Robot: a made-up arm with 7 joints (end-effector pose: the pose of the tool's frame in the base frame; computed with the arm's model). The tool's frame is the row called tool.
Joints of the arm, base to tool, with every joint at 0 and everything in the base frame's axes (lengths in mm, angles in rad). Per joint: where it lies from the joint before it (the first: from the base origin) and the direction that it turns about. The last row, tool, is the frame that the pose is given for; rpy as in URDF.
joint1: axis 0 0 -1 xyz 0 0 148
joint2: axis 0 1 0 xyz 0 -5 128
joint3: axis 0 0 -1 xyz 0 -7 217
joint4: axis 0 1 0 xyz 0 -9 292
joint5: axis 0 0 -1 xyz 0 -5 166
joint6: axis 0 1 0 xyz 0 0 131
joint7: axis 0 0 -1 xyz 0 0 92
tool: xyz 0 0 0 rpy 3.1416 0 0
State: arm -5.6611 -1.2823 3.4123 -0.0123 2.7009 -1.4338 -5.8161
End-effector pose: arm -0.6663 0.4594 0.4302 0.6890 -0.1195 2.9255
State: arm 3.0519 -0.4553 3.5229 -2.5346 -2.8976 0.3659 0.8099
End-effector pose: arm -0.0913 0.0700 0.5137 0.3524 0.5929 0.6671
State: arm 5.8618 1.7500 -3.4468 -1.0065 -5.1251 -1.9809 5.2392
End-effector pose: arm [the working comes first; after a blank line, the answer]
Working (the frame after each row of the table, in the pose's form):
after joint1: 0.0000 0.0000 0.1480 0.0000 0.0000 0.4214
after joint2: 0.0020 -0.0046 0.2760 -0.3681 1.7211 0.3074
after joint3: 0.1998 0.0764 0.2373 -2.1106 -0.1227 -1.6503
after joint4: 0.4589 0.2019 0.1879 -2.7162 -0.4212 -0.4394
after joint5: 0.4979 0.2708 0.0419 -2.1808 -1.9630 -0.6868
after joint6: 0.5300 0.3217 -0.0744 1.4124 0.9878 -1.1547
after joint7: 0.5167 0.2307 -0.0766 1.5998 0.1417 -0.3634

0.5167 0.2307 -0.0766 -1.5069 0.3588 0.1399
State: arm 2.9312 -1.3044 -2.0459 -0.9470 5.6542 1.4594 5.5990
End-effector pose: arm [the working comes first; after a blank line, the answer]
Working (the frame after each row of the table, in the pose's form):
after joint1: 0.0000 0.0000 0.1480 0.0000 0.0000 -2.9312
after joint2: -0.0010 0.0049 0.2760 -1.8016 -0.1902 -2.3591
after joint3: 0.2022 0.0555 0.3331 -0.8157 1.0663 -0.7530
after joint4: 0.4765 0.1098 0.4177 -1.0151 0.2132 -0.2830
after joint5: 0.5264 0.2407 0.5070 -0.8995 0.5168 0.2888
after joint6: 0.5664 0.3459 0.5741 -1.0044 1.8472 -0.4474
after joint7: 0.6464 0.3564 0.5299 -0.3217 2.0466 -0.0308

0.6464 0.3564 0.5299 1.4779 -0.0371 -2.4642
